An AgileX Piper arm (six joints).
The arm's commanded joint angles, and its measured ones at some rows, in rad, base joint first. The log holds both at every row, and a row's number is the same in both.
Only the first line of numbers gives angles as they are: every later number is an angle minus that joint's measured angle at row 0.
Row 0, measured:
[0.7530, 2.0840, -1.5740, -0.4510, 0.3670, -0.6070]
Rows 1 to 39, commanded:
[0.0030, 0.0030, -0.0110, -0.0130, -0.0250, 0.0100]
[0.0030, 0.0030, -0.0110, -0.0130, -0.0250, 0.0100]
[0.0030, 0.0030, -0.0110, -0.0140, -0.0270, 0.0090]
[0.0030, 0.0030, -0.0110, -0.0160, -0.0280, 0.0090]
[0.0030, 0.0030, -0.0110, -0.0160, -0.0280, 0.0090]
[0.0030, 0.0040, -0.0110, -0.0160, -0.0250, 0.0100]
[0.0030, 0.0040, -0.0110, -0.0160, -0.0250, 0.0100]
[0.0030, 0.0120, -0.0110, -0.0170, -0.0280, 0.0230]
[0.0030, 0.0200, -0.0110, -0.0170, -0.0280, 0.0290]
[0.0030, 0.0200, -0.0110, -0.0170, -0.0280, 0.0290]
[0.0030, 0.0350, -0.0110, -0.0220, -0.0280, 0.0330]
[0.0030, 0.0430, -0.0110, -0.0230, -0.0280, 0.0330]
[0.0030, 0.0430, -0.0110, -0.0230, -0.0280, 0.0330]
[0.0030, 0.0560, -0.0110, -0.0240, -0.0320, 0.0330]
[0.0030, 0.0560, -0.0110, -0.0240, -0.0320, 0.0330]
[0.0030, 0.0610, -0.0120, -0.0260, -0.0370, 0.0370]
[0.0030, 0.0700, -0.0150, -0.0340, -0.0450, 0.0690]
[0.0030, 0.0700, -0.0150, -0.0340, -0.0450, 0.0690]
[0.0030, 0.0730, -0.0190, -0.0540, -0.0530, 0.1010]
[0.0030, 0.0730, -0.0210, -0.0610, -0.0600, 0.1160]
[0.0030, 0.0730, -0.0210, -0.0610, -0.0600, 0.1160]
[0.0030, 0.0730, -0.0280, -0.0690, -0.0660, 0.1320]
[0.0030, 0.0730, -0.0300, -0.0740, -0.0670, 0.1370]
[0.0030, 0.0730, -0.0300, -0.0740, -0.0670, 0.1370]
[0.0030, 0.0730, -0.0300, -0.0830, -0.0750, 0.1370]
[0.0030, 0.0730, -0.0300, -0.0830, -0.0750, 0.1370]
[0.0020, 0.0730, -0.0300, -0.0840, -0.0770, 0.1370]
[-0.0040, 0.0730, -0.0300, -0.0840, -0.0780, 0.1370]
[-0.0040, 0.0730, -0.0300, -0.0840, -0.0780, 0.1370]
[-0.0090, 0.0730, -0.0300, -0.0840, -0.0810, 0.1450]
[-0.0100, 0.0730, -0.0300, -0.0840, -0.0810, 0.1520]
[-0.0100, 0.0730, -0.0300, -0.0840, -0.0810, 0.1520]
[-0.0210, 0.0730, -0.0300, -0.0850, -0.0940, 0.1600]
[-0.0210, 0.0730, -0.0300, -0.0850, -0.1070, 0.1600]
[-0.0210, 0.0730, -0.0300, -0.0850, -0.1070, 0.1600]
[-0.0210, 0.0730, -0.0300, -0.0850, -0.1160, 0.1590]
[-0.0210, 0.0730, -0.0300, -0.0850, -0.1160, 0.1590]
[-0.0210, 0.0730, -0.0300, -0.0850, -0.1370, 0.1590]
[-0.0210, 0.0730, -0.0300, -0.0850, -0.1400, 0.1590]
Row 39, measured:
[-0.0190, 0.0740, -0.0230, -0.0740, -0.1120, 0.1550]
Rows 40 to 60, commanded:
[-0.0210, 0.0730, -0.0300, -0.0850, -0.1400, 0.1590]
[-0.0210, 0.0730, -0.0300, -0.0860, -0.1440, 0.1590]
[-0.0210, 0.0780, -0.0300, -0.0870, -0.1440, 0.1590]
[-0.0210, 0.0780, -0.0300, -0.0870, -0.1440, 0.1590]
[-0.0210, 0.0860, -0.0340, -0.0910, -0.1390, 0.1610]
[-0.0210, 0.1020, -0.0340, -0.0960, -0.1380, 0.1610]
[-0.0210, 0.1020, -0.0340, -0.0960, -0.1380, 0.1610]
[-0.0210, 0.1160, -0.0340, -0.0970, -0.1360, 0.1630]
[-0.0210, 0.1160, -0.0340, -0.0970, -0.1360, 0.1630]
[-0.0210, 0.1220, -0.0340, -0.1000, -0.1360, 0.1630]
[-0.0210, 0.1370, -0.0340, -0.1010, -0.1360, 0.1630]
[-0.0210, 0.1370, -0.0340, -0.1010, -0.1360, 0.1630]
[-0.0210, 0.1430, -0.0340, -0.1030, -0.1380, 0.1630]
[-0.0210, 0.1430, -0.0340, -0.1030, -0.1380, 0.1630]
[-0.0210, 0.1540, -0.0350, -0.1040, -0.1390, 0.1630]
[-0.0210, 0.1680, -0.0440, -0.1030, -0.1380, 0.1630]
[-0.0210, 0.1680, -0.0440, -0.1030, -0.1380, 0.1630]
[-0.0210, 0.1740, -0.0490, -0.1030, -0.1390, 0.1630]
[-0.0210, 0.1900, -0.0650, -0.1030, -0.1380, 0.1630]
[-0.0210, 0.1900, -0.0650, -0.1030, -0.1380, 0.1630]
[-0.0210, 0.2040, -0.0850, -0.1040, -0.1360, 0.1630]
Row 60, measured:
[-0.0210, 0.1870, -0.0570, -0.0930, -0.1350, 0.1560]
